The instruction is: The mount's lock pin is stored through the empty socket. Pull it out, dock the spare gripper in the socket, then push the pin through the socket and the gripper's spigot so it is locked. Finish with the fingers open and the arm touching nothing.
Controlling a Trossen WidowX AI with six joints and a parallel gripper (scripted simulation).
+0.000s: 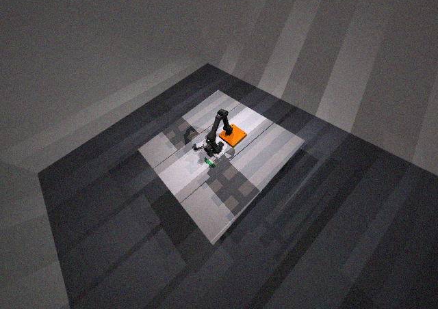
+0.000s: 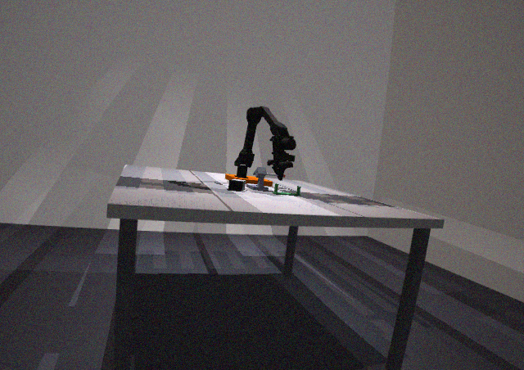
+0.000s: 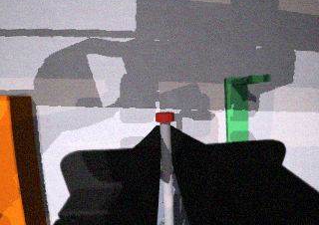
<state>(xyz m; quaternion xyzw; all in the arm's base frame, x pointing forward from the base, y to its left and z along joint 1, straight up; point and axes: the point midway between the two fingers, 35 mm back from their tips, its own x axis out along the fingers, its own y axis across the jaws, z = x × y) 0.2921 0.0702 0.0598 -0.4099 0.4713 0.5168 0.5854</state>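
My gripper tip is now 11 cm short of the green cradle, 3 cm to the left of it and 3 cm above it. The rest, counted from my gripper tip: grey mount socket 3 cm behind, 11 cm to the right; then spare gripper 3 cm ahead, 25 cm to the right, 3 cm below.
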